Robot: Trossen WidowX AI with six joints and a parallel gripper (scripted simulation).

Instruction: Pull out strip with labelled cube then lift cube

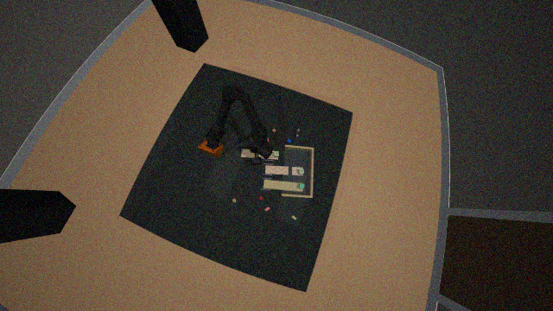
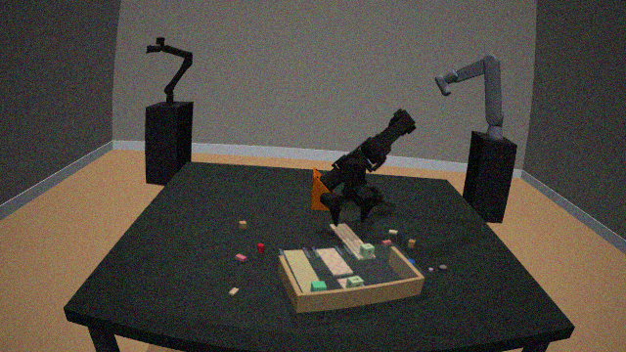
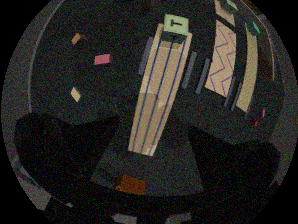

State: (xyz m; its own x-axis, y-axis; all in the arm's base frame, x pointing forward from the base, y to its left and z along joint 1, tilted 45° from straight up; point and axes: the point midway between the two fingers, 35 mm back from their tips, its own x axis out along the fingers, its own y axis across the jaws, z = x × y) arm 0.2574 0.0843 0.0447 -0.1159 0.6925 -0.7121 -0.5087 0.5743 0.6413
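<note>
The zigzag strip lies 17 cm ahead of my gripper tip, 4 cm below it and 3 cm to the right of it. From my gripper tip the other things lie so: red cylinder: 24 cm to the right, 15 cm ahead, 4 cm below.
</note>
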